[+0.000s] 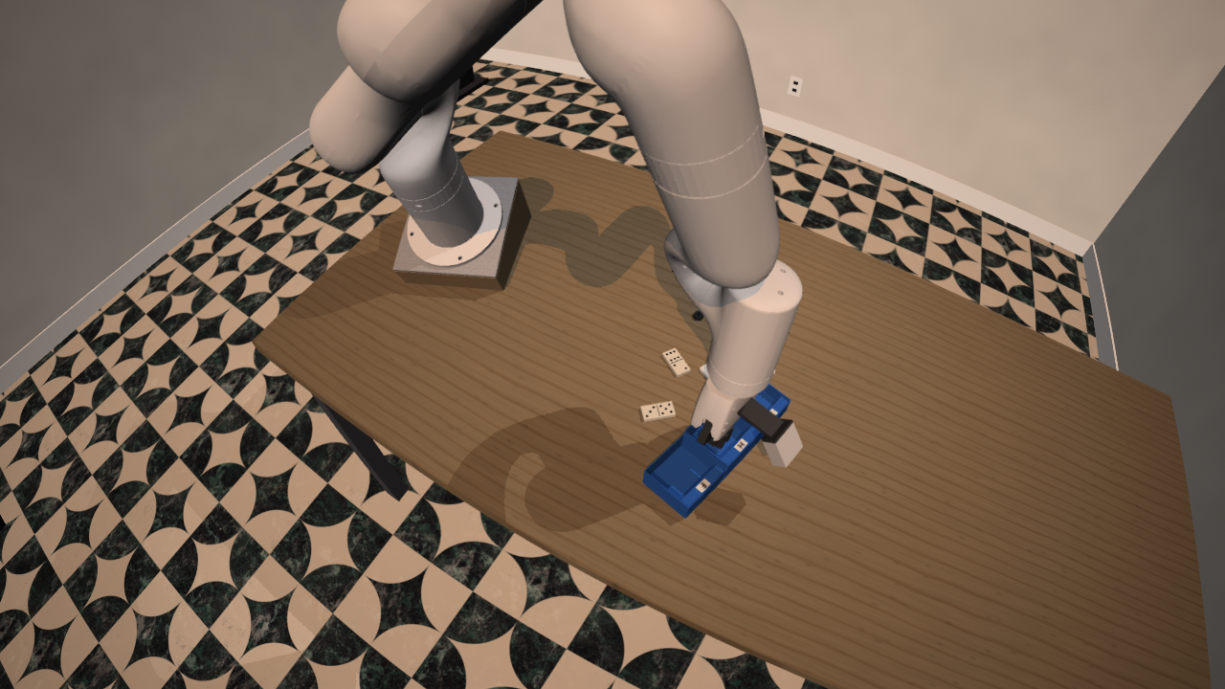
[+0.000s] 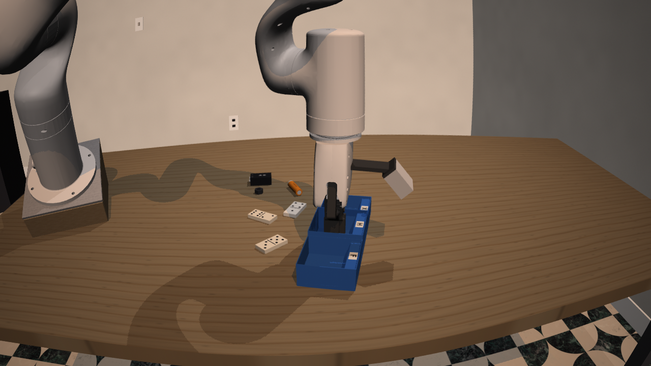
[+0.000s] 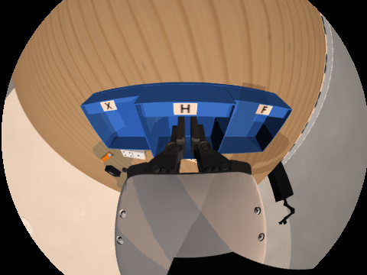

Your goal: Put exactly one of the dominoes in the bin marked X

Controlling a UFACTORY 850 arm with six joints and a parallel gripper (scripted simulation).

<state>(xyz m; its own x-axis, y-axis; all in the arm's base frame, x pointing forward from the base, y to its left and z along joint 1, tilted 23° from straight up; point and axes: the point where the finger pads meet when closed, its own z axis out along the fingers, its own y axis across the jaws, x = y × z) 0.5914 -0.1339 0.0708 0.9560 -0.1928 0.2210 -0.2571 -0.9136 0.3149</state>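
Right now the bin marked X is 1 cm below my hand and 1 cm ahead of it. Also, from my hand: orange battery 22 cm to the left, 5 cm behind, 3 cm below; black box 28 cm to the left, 13 cm behind, 3 cm below; black nut 23 cm to the left, 12 cm behind, 3 cm below.
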